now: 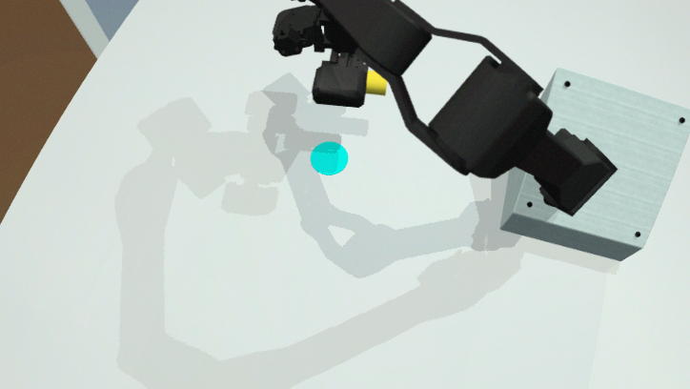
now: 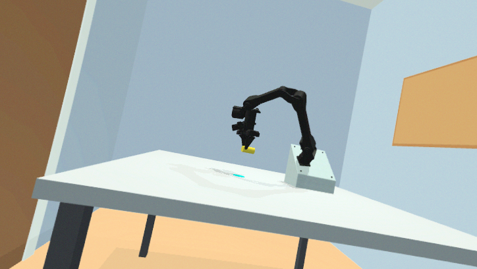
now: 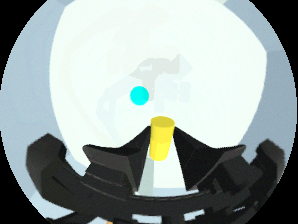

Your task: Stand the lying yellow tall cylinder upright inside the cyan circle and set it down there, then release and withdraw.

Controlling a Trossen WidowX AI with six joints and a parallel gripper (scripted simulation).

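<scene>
Now: gripper tip 20 mm past the yellow tall cylinder. Also, from my gripper tip: cyan circle: 140 mm below, 60 mm to the left, 20 mm ahead.
</scene>
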